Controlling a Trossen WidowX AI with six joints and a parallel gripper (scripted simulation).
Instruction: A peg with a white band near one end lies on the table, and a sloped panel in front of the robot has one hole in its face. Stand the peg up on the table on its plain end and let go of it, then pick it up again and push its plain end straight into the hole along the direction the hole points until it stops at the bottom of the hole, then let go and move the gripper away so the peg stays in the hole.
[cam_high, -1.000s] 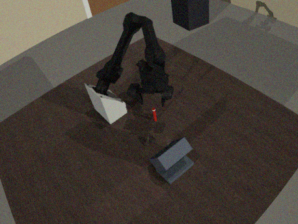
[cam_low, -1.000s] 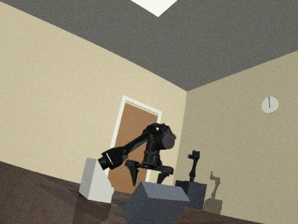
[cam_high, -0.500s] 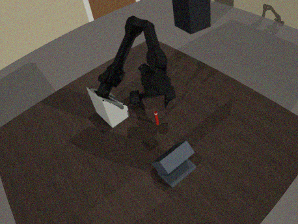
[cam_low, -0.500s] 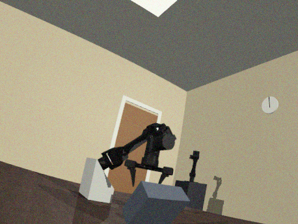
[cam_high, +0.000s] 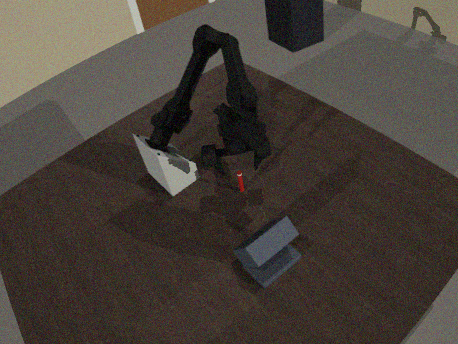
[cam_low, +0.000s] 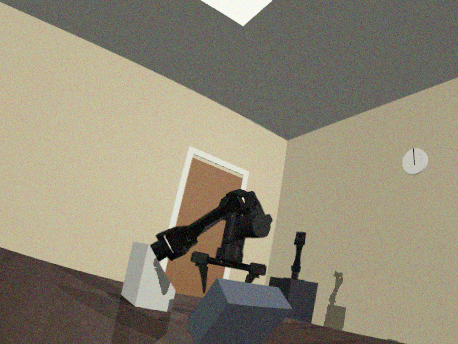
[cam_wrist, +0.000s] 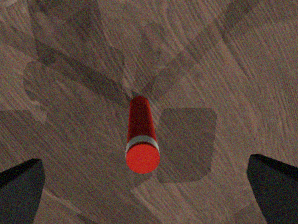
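Right now my gripper tip is 30 mm above the red peg. From my gripper tip the other things lie so: sloped panel: 240 mm ahead, 80 mm to the right, 10 mm below.
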